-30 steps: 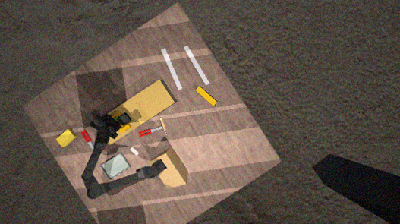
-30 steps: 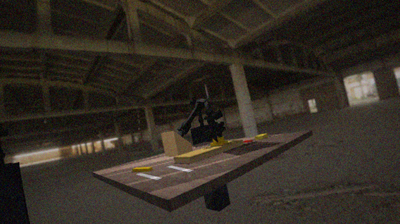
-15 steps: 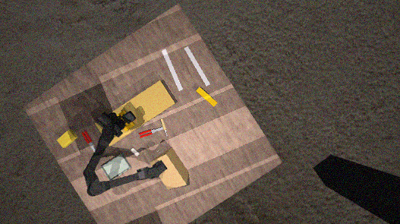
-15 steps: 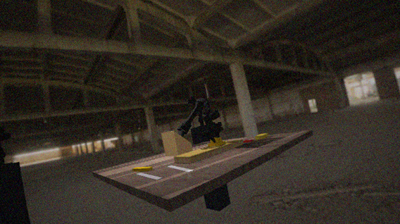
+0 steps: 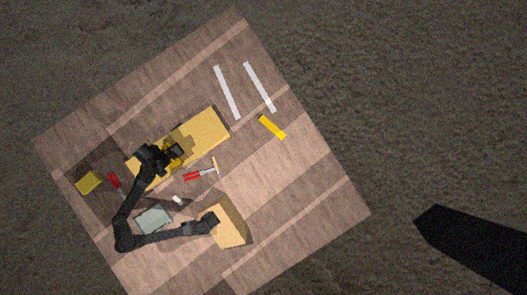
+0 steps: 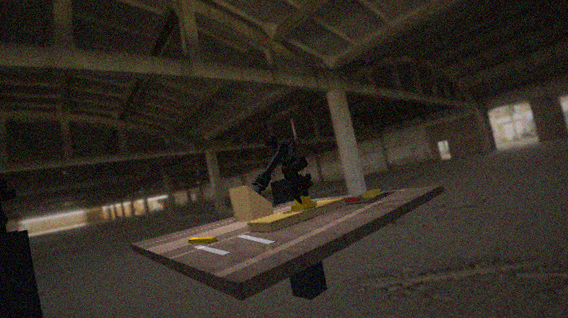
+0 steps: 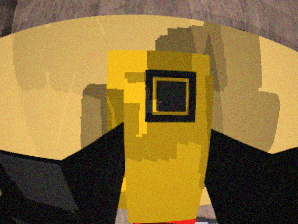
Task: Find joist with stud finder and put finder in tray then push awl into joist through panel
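My gripper tip is now 22 cm past the grey-green tray, 28 cm to the right of it and 5 cm above it. Round my gripper tip: square indicator 2 cm ahead, 3 cm above; then stud finder 1 cm ahead, 2 cm above; then small white piece 21 cm behind, 12 cm to the left, 6 cm below.
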